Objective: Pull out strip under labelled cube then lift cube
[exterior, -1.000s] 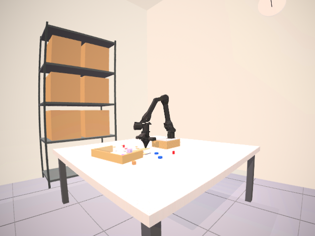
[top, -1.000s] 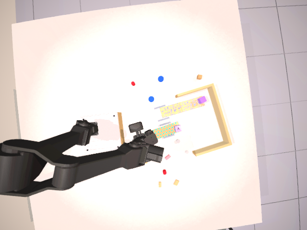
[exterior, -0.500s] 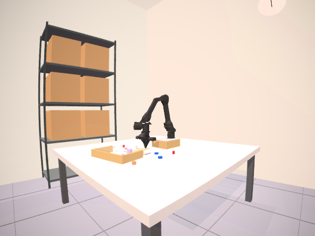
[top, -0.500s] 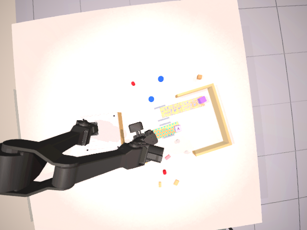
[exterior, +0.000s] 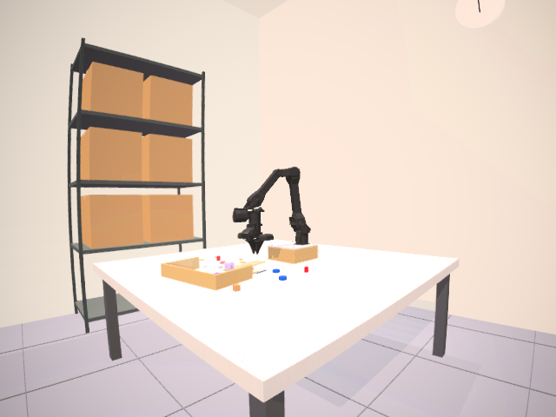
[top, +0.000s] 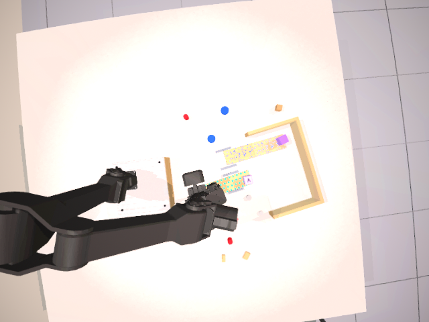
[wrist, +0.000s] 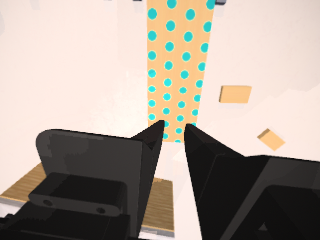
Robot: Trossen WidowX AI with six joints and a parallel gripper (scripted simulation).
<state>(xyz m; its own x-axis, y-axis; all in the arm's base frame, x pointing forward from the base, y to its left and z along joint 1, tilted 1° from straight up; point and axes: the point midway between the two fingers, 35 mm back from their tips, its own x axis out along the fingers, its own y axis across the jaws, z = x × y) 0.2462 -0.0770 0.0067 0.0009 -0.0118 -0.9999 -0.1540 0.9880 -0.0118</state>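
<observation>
Now: the strip 7 cm ahead of my gripper tip, 4 cm below it and 2 cm to the left of it. Round my gripper tip: labelled cube: 18 cm ahead, 4 cm to the left, 2 cm below; pink block: 11 cm to the right, 11 cm ahead, 4 cm below.
</observation>
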